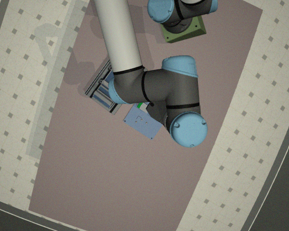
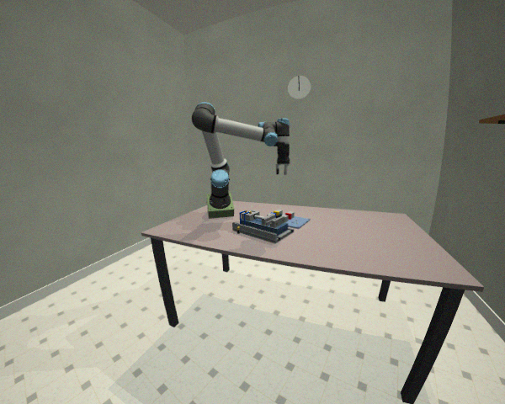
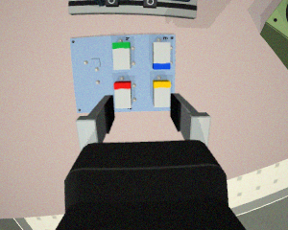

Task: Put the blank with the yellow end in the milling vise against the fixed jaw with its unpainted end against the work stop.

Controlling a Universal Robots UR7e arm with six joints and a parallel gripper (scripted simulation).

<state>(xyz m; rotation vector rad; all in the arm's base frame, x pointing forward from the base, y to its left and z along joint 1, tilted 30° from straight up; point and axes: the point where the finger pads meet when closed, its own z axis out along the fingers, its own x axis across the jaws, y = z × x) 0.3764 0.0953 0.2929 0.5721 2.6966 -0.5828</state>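
Now: hand 290 mm above the yellow-ended blank, 60 mm to the right of it and 20 mm past it. Also, from my hand: blue-ended blank (290 mm below, 60 mm behind, 20 mm to the right); red-ended blank (290 mm below, 60 mm ahead, 20 mm to the left); green-ended blank (290 mm below, 60 mm to the right, 20 mm ahead).
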